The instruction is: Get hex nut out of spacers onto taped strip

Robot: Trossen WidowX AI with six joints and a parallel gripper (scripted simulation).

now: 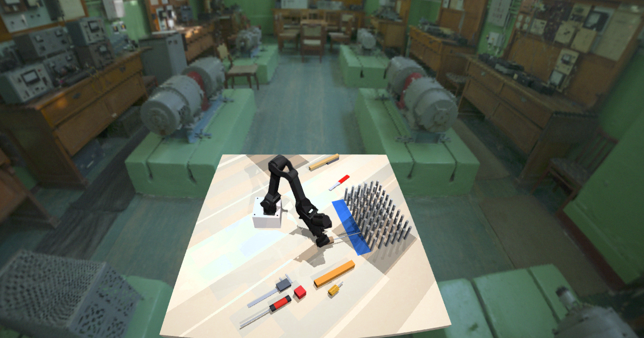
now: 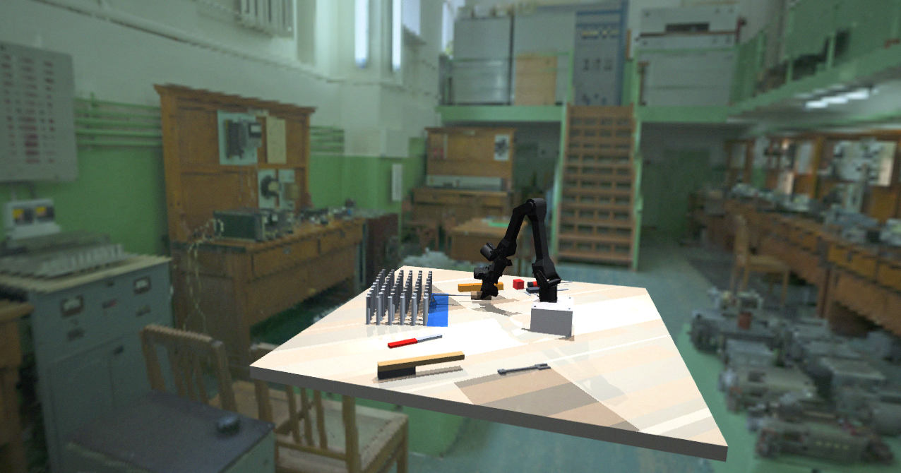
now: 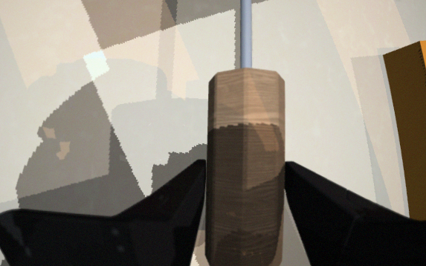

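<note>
My gripper tip is now 26 cm past the grey wrench, 57 cm to the right of it and 3 cm above it. Also, from my gripper tip: yellow-handled scraper: 4 cm ahead, 26 cm to the right, 2 cm below; then blue taped strip: 15 cm ahead, 13 cm to the left, 3 cm below; then orange bar: 4 cm ahead, 18 cm to the right, 2 cm below.
</note>
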